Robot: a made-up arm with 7 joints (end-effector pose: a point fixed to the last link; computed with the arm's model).
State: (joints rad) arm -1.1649 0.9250 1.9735 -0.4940 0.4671 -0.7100 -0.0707
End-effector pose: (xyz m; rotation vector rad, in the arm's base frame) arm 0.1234 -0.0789 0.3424 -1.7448 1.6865 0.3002
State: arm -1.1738 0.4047 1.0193 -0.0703 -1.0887 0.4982 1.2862
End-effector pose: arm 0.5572 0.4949 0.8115 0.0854 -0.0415 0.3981
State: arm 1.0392 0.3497 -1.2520 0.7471 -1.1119 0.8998 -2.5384
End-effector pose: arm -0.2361 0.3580 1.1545 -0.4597 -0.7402 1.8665
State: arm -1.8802 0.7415 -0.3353 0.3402 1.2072 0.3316 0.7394
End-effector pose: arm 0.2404 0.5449 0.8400 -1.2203 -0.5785 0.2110
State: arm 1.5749 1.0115 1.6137 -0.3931 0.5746 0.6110 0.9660
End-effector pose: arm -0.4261 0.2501 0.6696 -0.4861 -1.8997 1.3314
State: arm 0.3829 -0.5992 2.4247 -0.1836 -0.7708 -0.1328 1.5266
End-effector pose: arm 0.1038 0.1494 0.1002 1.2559 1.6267 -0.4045
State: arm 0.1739 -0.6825 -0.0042 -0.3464 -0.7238 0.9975 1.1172
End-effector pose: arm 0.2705 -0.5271 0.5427 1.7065 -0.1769 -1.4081
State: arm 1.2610 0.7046 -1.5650 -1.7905 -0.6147 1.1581 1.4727
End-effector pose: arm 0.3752 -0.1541 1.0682 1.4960 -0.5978 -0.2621
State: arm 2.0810 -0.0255 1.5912 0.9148 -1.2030 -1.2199 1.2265
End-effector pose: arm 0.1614 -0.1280 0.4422 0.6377 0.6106 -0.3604
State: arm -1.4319 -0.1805 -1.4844 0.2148 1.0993 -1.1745 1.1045
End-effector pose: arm 0.0815 0.3092 0.9673 0.2477 -0.1075 2.0038
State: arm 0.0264 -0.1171 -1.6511 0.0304 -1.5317 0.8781 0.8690
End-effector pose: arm -0.3573 -0.3370 0.7154 1.8102 -2.4942 -0.0718
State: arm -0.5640 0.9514 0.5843 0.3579 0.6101 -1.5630 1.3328
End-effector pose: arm 0.2439 0.2058 0.4404 -0.5430 1.8381 0.3825
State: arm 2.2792 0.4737 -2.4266 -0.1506 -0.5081 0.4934 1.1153
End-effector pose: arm 0.1173 0.6190 0.9738 -1.4475 -1.7423 -0.3484
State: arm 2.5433 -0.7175 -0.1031 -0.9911 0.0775 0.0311 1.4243
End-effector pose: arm -0.5705 -0.0100 0.7680 0.6951 -2.0690 -1.1828
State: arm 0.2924 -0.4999 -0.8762 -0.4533 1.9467 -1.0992 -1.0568
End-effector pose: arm 0.0958 0.2262 0.7109 -0.9961 -0.4080 0.4399
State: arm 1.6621 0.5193 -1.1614 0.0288 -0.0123 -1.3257 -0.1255
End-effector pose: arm 0.3479 -0.0208 0.8769 -2.1888 0.0919 -0.6672
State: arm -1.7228 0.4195 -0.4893 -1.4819 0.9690 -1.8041 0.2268
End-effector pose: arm -0.0172 0.0667 0.9791 -0.6137 -0.0857 -2.2899
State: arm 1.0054 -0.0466 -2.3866 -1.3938 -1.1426 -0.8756 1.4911
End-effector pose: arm -0.4778 0.2010 0.6410 -1.1924 -1.8698 2.0676
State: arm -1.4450 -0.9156 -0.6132 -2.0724 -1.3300 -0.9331 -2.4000
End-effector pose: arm 0.6759 0.2284 0.5445 -0.3146 1.1995 -0.2929
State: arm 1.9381 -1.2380 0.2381 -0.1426 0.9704 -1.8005 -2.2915
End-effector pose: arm -0.0610 0.0278 0.8370 -1.3569 -0.2963 -2.3242
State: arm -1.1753 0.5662 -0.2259 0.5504 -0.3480 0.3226 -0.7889
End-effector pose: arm 0.2090 0.5953 1.1342 -1.1667 -1.3926 -1.1509
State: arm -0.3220 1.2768 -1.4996 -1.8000 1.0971 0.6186 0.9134
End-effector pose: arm 0.0589 0.5602 0.4263 -1.2517 0.2977 1.1558
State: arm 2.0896 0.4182 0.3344 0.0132 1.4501 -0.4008 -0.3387
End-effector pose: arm -0.1204 0.1392 0.3939 0.7086 2.2574 -0.5855
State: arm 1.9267 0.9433 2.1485 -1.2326 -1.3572 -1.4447 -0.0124
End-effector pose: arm -0.3019 -0.0719 0.5873 -0.5094 1.8363 -1.9603
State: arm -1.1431 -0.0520 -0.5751 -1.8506 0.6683 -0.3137 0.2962
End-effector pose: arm -0.0463 0.3310 1.1012 0.6674 0.0336 2.2576
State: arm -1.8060 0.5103 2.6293 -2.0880 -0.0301 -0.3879 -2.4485
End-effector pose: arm 0.2654 -0.1243 0.2825 2.8273 -0.2522 -0.5352
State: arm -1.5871 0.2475 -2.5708 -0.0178 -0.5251 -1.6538 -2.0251
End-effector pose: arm -0.1436 -0.1284 0.7131 1.4909 -0.1951 -2.6689
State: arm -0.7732 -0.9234 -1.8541 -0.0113 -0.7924 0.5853 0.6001
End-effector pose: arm 0.0278 -0.5434 0.4877 2.1148 -0.9939 -1.3199
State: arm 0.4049 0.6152 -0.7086 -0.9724 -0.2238 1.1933 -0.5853
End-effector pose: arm 0.5006 -0.2136 0.9501 -0.6518 0.6586 -1.5843
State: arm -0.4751 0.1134 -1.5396 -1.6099 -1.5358 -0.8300 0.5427
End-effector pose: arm 0.0870 -0.3541 0.9253 2.1743 -1.9301 0.5258
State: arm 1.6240 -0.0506 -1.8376 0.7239 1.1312 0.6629 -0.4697
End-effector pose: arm -0.5203 0.1491 0.8121 -0.4195 -0.8809 2.2895
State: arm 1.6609 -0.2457 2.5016 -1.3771 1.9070 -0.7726 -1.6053
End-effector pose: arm 0.1194 -0.0869 0.8296 1.3482 -0.1491 -0.0156
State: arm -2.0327 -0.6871 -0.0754 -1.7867 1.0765 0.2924 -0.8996
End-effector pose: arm -0.2391 0.2392 0.9298 0.0819 -0.5089 2.5006
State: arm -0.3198 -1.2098 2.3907 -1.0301 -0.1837 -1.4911 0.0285
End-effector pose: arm 0.1467 0.3570 0.5791 1.4226 1.2795 1.0803
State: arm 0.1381 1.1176 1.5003 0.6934 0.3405 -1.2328 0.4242
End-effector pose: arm -0.0432 -0.1285 0.4712 -0.9274 2.5787 -0.0017
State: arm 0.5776 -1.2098 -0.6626 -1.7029 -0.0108 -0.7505 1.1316
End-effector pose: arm -0.2288 -0.4303 0.7924 1.1171 -2.2073 1.0107
